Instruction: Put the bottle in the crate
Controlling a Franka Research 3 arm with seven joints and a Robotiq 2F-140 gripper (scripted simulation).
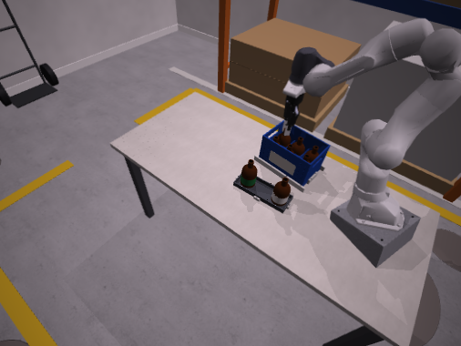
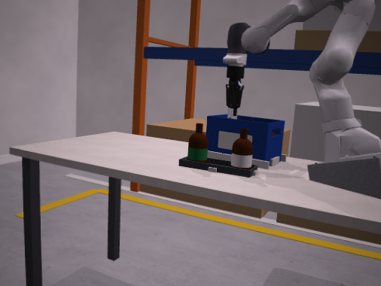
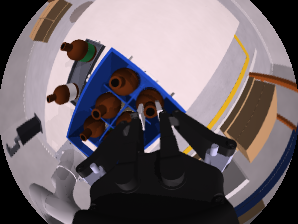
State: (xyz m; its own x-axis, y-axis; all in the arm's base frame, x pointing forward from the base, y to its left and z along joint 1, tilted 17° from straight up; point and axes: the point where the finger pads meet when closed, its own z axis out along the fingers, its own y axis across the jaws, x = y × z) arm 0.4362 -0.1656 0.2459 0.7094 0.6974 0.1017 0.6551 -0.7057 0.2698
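My gripper is now 9 cm above the blue crate, 8 cm past it and 6 cm to the right of it. Also, from my hand: tray: 30 cm to the left, 16 cm below, 4 cm behind.
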